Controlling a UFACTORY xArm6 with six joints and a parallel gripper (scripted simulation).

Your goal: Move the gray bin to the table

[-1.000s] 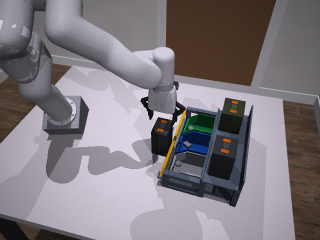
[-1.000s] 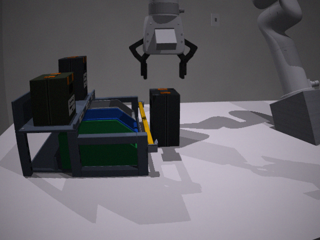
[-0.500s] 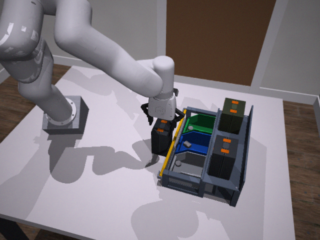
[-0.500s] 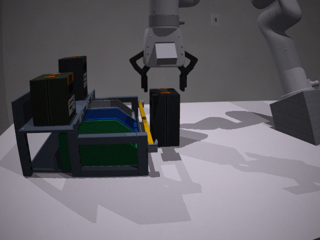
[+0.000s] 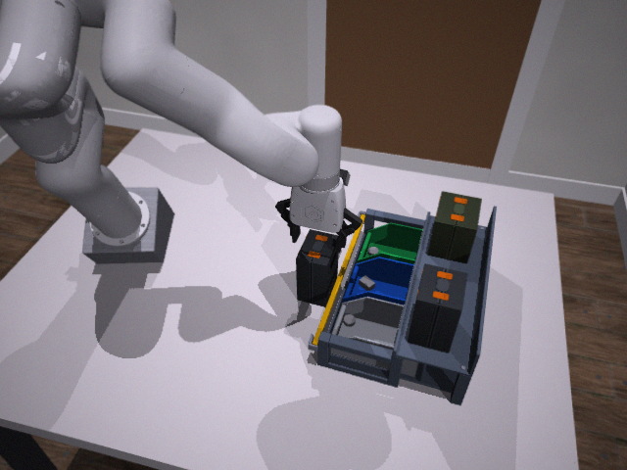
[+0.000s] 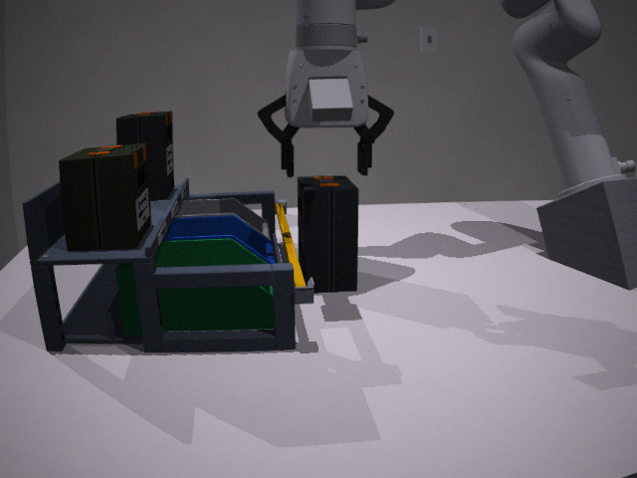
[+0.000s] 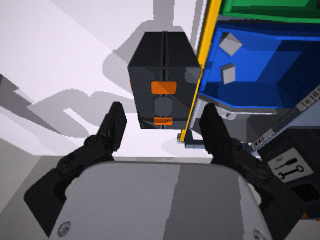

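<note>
The dark box is 8 cm below my hand. Round my hand: gray open bin: 15 cm ahead, 11 cm to the right, 11 cm below; blue bin: 15 cm ahead, 11 cm below; yellow bar: 9 cm below, 5 cm ahead, 1 cm to the left.
</note>
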